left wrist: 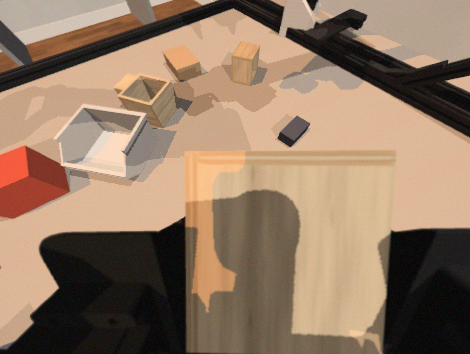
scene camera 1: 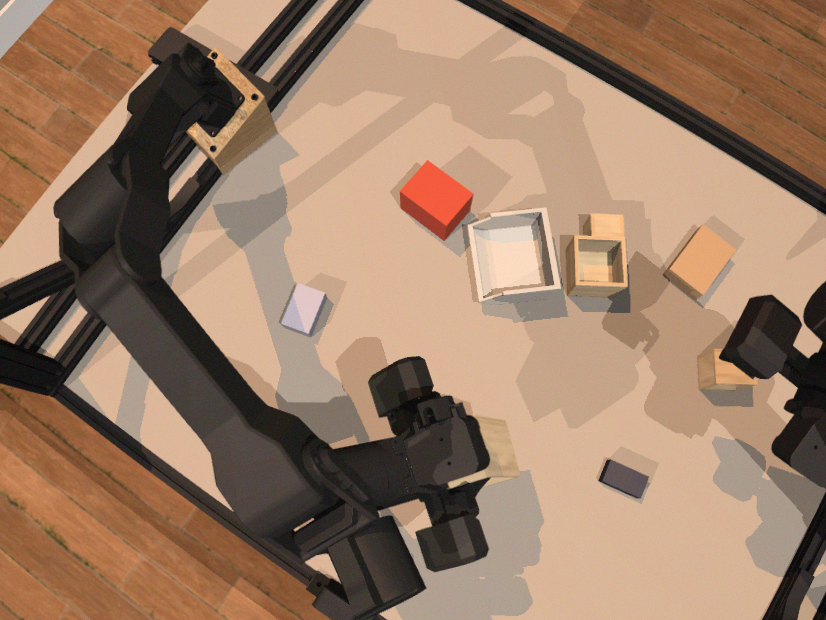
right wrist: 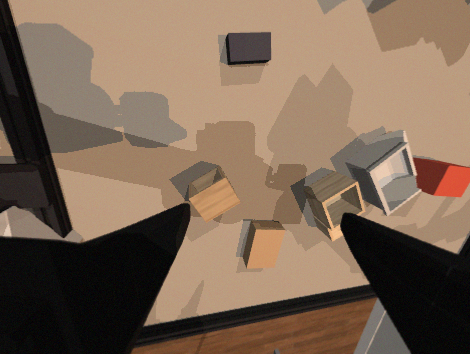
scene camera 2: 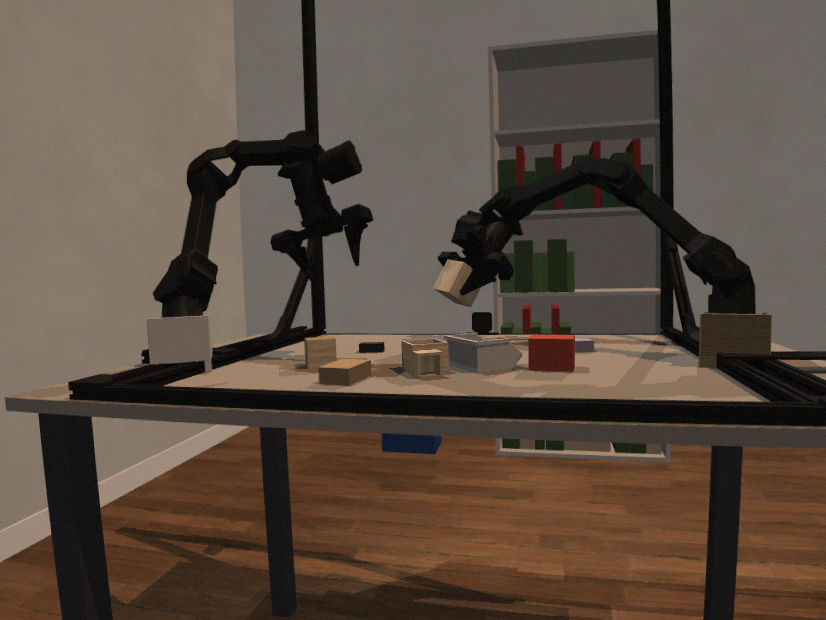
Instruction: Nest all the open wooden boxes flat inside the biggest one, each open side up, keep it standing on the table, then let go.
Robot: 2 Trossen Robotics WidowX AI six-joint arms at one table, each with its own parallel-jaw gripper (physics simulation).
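Places are measured from the left arm's base along level axes (x ahead, y left, z up), in metres.
Pixels of known places: left gripper, between the fingertips: (scene camera 2: 453,293); right gripper, between the fingertips: (scene camera 1: 754,380) (right wrist: 264,215) (scene camera 2: 334,273); left arm's base, origin of its link: (scene camera 1: 214,102) (scene camera 2: 733,323); right arm's base, origin of its link: (scene camera 2: 181,332).
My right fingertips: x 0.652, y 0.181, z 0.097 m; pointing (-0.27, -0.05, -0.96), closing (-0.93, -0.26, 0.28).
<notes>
For each thing: its top centre in the pictures, then the offset to it from my right fingertips.
- biggest wooden box, centre of its top: (left wrist: 313,191) (scene camera 1: 470,455) (scene camera 2: 458,258) 0.022 m up, 0.140 m back, 0.252 m right
- medium wooden box, centre of its top: (scene camera 1: 600,260) (scene camera 2: 424,341) (right wrist: 344,207) (left wrist: 144,88) 0.115 m down, 0.193 m back, 0.025 m left
- smallest box, centre of its top: (scene camera 1: 607,226) (scene camera 2: 426,351) (right wrist: 340,229) (left wrist: 128,82) 0.124 m down, 0.217 m back, 0.066 m left
- whitish open tray, centre of its top: (scene camera 1: 514,251) (scene camera 2: 482,336) (left wrist: 96,132) (right wrist: 404,176) 0.113 m down, 0.268 m back, 0.043 m right
- red block, centre of its top: (scene camera 1: 436,192) (scene camera 2: 551,336) (right wrist: 455,182) 0.112 m down, 0.382 m back, 0.060 m right
- tan block, centre of its top: (scene camera 1: 703,259) (scene camera 2: 345,363) (right wrist: 265,249) (left wrist: 180,56) 0.138 m down, 0.109 m back, 0.132 m left
- dark block, centre of its top: (scene camera 1: 625,478) (right wrist: 250,46) (left wrist: 295,127) (scene camera 2: 371,343) 0.146 m down, 0.005 m ahead, 0.127 m right
- lavender block, centre of its top: (scene camera 1: 303,308) (scene camera 2: 580,339) 0.142 m down, 0.390 m back, 0.265 m right
My left gripper (scene camera 1: 469,460) (scene camera 2: 460,274) (left wrist: 287,280) is shut on the biggest wooden box (scene camera 1: 499,450) (scene camera 2: 452,278) (left wrist: 340,250), held tilted high above the table; its opening is hidden. A medium wooden box (scene camera 1: 600,289) (scene camera 2: 414,362) (left wrist: 162,105) (right wrist: 327,185) stands open side up. Close beside it a smallest box (scene camera 1: 605,224) (scene camera 2: 429,363) (left wrist: 126,82) lies on its side, opening facing scene camera 2. Another wooden box (scene camera 1: 710,370) (scene camera 2: 320,351) (left wrist: 244,65) (right wrist: 215,198) lies on its side. My right gripper (scene camera 1: 777,395) (scene camera 2: 332,268) (right wrist: 264,215) is open and empty, high above the table.
A whitish open tray (scene camera 1: 555,256) (scene camera 2: 480,355) (left wrist: 135,136) stands between the medium box and a red block (scene camera 1: 437,193) (scene camera 2: 551,353). A tan block (scene camera 1: 703,256) (right wrist: 265,245), dark block (scene camera 1: 625,478) (right wrist: 249,47) and lavender block (scene camera 1: 304,308) lie around.
</notes>
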